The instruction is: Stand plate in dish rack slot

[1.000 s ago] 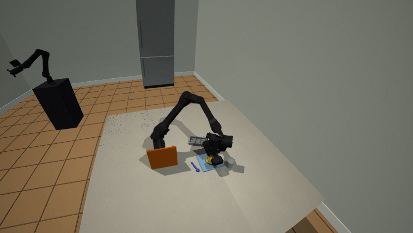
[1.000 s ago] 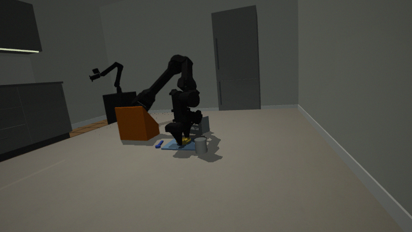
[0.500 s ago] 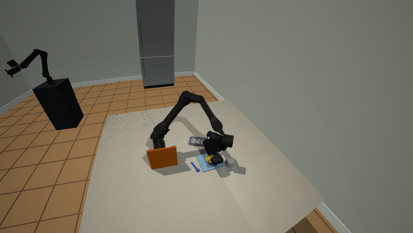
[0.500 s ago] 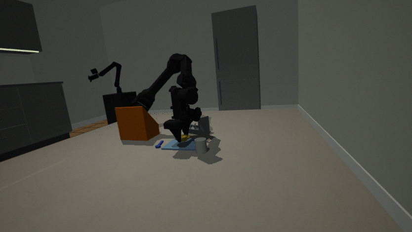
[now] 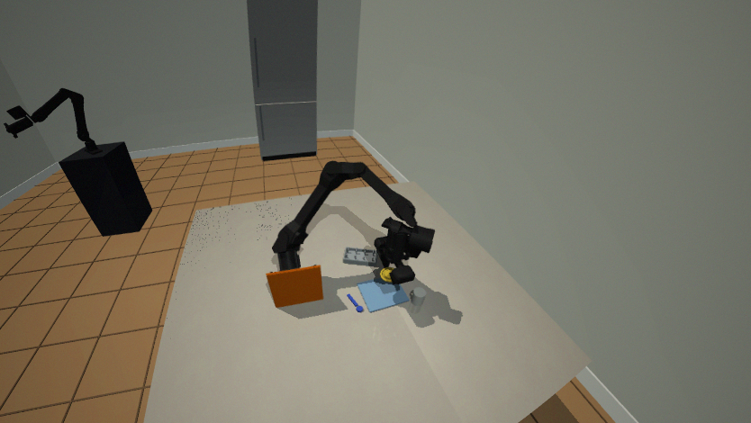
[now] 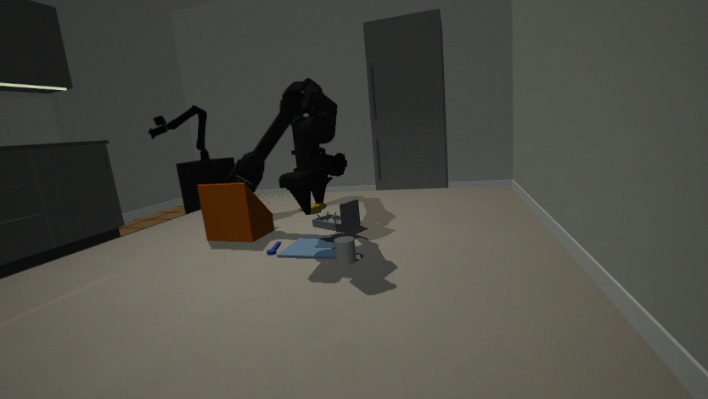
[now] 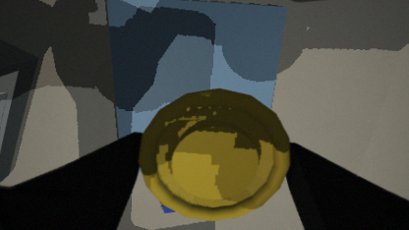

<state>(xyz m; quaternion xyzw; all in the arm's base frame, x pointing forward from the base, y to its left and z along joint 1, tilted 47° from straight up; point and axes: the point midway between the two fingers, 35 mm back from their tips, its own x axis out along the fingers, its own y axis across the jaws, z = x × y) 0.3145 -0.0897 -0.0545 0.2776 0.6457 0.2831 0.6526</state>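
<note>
Right now my gripper tip is 200 mm to the right of the grey dish rack, 80 mm above it and 30 mm past it. From my gripper tip the other things lie so: yellow plate (10 mm above); then blue mat (100 mm below, 10 mm to the left, 10 mm behind); then white cup (90 mm ahead, 70 mm below, 60 mm to the right).
</note>
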